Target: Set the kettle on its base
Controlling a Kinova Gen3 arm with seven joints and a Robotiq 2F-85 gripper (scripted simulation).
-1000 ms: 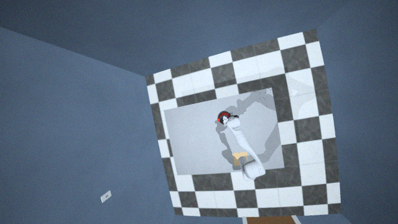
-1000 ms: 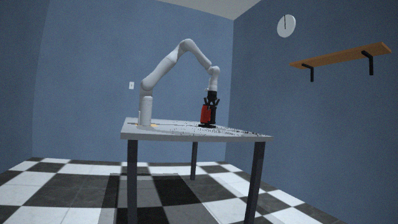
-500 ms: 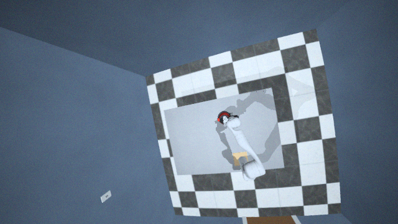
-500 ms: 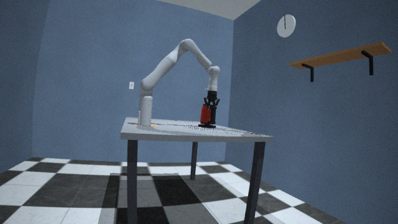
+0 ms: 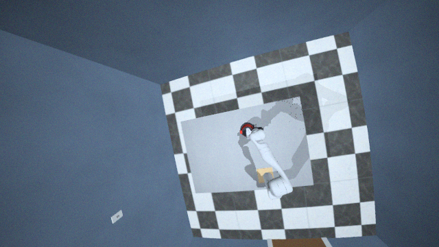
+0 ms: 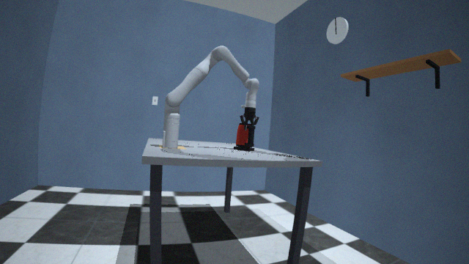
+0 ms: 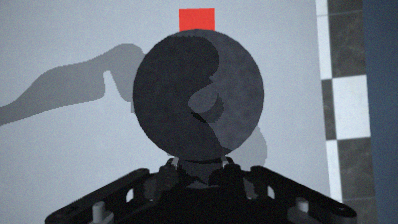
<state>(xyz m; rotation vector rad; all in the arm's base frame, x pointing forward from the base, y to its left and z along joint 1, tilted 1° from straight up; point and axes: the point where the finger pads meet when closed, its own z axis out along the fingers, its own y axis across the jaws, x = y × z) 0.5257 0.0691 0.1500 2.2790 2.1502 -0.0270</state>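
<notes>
My hand is 4 cm above the red kettle and 3 cm to the right of it. The rest, counted from my hand: round black base (14 cm below, 7 cm to the left).
</notes>
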